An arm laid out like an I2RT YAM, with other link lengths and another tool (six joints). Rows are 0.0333 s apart.
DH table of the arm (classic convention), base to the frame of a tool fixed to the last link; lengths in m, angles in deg. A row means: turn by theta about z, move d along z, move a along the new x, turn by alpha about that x. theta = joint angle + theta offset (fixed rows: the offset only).
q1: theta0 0  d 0.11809  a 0.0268  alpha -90
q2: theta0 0  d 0  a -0.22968  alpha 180
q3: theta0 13.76  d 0  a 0.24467  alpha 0
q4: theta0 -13.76  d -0.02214  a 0.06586  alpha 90
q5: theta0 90  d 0.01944  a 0  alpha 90
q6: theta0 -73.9  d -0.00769  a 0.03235  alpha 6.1
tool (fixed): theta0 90  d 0.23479  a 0  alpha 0
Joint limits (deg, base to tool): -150..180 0..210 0..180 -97..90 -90..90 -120..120
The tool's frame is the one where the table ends.
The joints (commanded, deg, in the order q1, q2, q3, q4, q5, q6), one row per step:
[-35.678, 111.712, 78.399, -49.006, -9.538, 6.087]
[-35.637, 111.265, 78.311, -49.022, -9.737, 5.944]
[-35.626, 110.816, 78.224, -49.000, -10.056, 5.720]
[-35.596, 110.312, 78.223, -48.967, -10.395, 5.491]
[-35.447, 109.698, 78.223, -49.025, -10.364, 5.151]
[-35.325, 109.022, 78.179, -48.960, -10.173, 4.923]
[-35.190, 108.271, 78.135, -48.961, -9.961, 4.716]
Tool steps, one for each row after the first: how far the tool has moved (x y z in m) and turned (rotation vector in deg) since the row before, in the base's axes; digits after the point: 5 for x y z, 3 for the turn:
[0.00101, 0.00069, 0.00263, -0.069, -0.402, 0.208]
[0.00134, 0.00083, 0.00281, -0.015, -0.509, 0.275]
[0.00201, 0.00061, 0.00365, -0.091, -0.644, 0.304]
[0.00144, 0.00039, 0.00397, -0.427, -0.453, 0.474]
[0.00135, -0.00062, 0.00415, -0.612, -0.470, 0.310]
[0.00119, -0.00049, 0.00457, -0.629, -0.464, 0.297]

